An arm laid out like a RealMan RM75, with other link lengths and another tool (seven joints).
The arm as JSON. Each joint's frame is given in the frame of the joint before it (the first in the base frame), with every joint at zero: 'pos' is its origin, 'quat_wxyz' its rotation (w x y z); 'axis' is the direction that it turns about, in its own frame. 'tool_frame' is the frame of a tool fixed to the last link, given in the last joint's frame.
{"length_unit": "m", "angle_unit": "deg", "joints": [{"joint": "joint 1", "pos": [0.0, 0.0, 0.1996], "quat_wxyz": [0.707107, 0.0, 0.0, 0.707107], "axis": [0.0, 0.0, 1.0]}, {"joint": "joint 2", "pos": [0.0, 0.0, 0.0], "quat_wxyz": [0.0, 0.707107, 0.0, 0.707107], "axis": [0.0, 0.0, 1.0]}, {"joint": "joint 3", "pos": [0.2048, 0.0, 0.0], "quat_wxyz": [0.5, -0.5, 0.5, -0.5], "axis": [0.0, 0.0, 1.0]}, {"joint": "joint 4", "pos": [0.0, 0.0, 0.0], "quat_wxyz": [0.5, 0.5, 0.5, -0.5], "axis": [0.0, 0.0, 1.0]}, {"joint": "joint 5", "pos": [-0.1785, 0.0, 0.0], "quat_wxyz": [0.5, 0.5, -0.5, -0.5], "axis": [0.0, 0.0, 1.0]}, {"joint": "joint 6", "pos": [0.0, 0.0, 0.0], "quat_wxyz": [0.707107, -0.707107, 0.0, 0.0], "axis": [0.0, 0.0, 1.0]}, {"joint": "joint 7", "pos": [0.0, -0.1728, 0.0], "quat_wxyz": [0.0, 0.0, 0.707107, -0.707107], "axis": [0.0, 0.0, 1.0]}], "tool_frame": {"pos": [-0.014, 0.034, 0.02], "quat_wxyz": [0.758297, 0.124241, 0.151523, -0.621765]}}
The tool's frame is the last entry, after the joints.
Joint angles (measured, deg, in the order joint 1, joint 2, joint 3, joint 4, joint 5, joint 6, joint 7), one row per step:
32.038 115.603 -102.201 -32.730 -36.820 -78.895 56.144
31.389 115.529 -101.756 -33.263 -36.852 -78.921 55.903
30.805 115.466 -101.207 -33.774 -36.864 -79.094 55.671
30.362 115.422 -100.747 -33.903 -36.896 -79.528 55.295
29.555 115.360 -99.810 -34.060 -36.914 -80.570 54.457
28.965 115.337 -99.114 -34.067 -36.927 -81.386 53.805
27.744 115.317 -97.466 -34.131 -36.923 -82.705 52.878
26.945 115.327 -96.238 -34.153 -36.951 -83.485 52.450
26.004 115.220 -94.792 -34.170 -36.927 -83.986 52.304
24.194 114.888 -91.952 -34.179 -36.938 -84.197 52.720
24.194 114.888 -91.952 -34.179 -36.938 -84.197 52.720
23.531 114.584 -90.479 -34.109 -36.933 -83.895 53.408
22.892 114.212 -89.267 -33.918 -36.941 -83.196 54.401
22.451 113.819 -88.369 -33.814 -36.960 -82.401 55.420
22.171 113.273 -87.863 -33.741 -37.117 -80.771 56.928
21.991 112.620 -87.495 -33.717 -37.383 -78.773 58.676
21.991 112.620 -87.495 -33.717 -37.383 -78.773 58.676
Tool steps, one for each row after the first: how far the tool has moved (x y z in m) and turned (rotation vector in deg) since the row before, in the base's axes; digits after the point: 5 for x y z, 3 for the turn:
0.00134 0.00051 0.00285 0.688 0.291 -0.204
0.00075 0.00055 0.00337 0.713 0.429 -0.106
0.00116 -0.00012 0.00262 0.564 0.339 0.021
0.00187 -0.00052 0.00540 1.151 0.762 0.181
0.00172 -0.00054 0.00383 0.843 0.547 0.092
0.00432 0.00015 0.00828 1.731 1.161 -0.371
0.00328 0.00047 0.00567 1.130 0.786 -0.463
0.00547 0.00166 0.00676 1.234 0.725 -1.076
0.01347 0.00447 0.01266 2.079 1.040 -3.000
0.00000 0.00000 0.00000 0.000 0.000 0.000
0.00750 0.00354 0.00651 0.816 0.389 -1.883
0.00905 0.00359 0.00510 0.406 0.168 -2.312
0.00759 0.00325 0.00406 0.187 0.045 -1.992
0.00899 0.00429 0.00209 -0.362 -0.432 -2.533
0.00961 0.00474 0.00171 -0.541 -0.638 -2.741
0.00000 0.00000 0.00000 0.000 0.000 0.000

